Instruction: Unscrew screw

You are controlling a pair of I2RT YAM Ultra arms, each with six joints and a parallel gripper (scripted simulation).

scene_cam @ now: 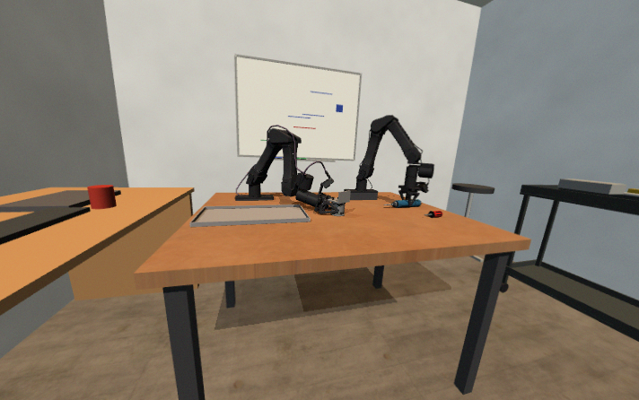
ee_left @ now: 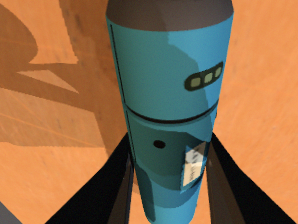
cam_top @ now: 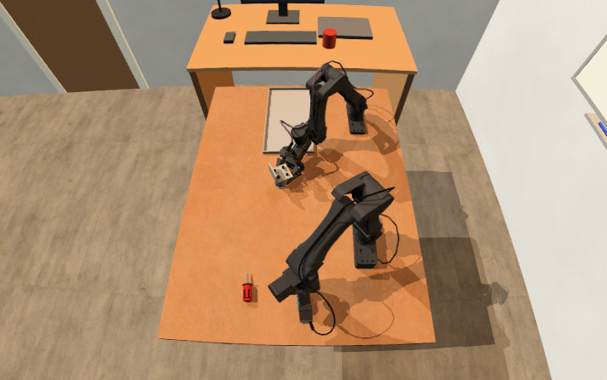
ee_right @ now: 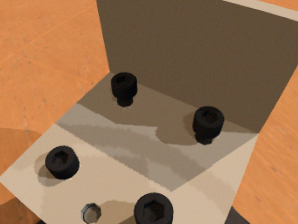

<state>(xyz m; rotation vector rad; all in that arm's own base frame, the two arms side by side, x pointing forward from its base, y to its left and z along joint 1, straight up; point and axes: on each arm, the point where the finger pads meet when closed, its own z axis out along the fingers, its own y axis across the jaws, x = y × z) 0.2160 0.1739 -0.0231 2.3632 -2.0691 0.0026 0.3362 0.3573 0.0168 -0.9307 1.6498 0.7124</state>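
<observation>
Now: the l-shaped bracket 5 cm above my right hand. The rest, counted from my right hand: small red screwdriver 8 cm ahead, 43 cm to the left, 1 cm below; grey bit 8 cm behind, 29 cm to the left; grey tray 36 cm to the right, 2 cm below.
</observation>
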